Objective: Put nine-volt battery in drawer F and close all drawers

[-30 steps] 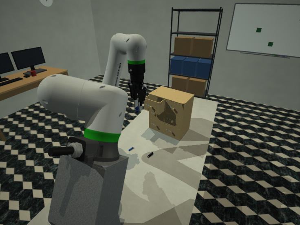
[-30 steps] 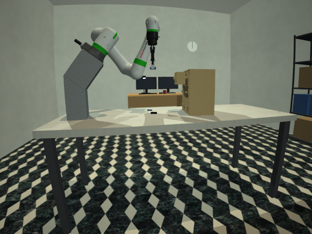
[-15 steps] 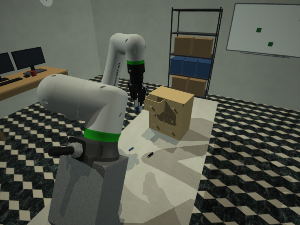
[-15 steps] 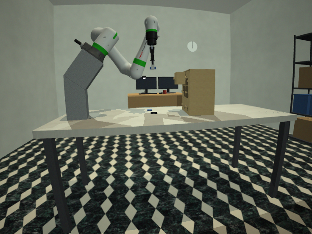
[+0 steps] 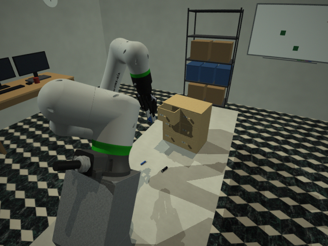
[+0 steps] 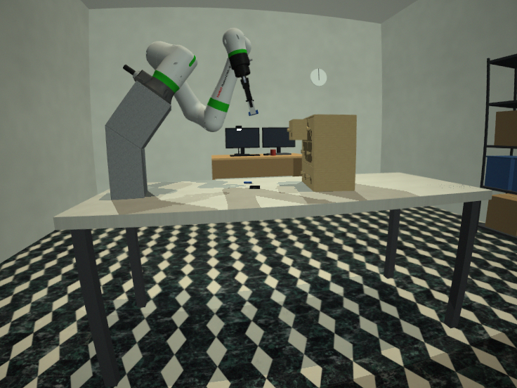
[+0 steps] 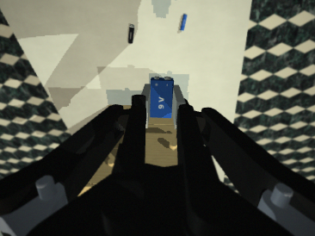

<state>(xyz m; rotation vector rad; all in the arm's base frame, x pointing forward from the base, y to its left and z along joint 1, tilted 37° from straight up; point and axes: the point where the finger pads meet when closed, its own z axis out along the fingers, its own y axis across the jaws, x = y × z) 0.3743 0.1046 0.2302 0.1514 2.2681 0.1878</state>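
My hand is 30 mm above the blue nine-volt battery. The rest, counted from my hand: black cylinder (370 mm below, 90 mm to the right); blue cylinder (380 mm below, 60 mm to the left, 20 mm behind).
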